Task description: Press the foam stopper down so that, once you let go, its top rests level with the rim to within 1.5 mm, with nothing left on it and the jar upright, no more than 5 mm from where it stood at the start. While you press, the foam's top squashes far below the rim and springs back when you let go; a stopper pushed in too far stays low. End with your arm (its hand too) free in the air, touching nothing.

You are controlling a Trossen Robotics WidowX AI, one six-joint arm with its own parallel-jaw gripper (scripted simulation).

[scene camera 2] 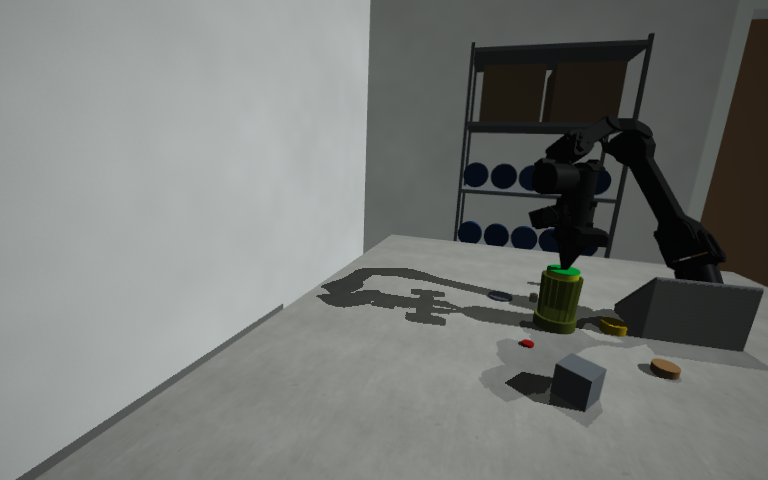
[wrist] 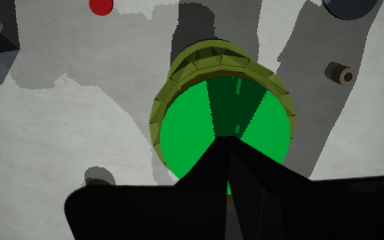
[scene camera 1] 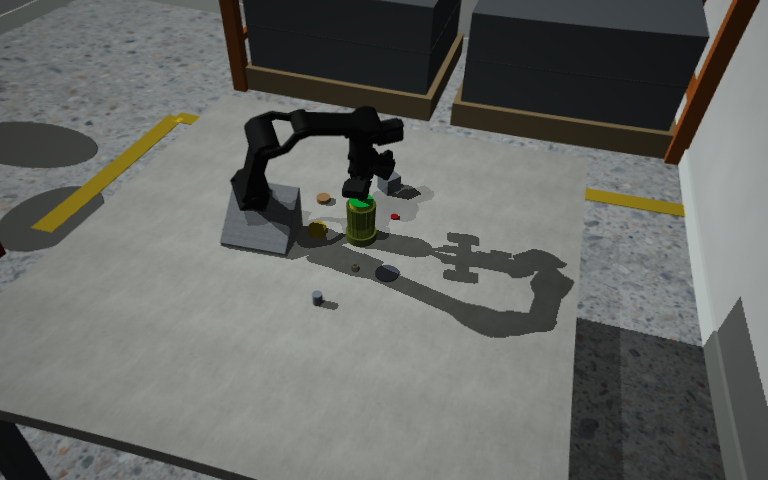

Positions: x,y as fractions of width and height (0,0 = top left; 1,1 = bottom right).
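Observation:
My gripper is visible to me in scene camera 2 (scene camera 2: 0.74,0.56), in scene camera 1 (scene camera 1: 0.47,0.42) and in the wrist view (wrist: 0.59,0.61). I can also see a green foam stopper (wrist: 0.59,0.43), and there is a grey cube (scene camera 2: 0.75,0.79).

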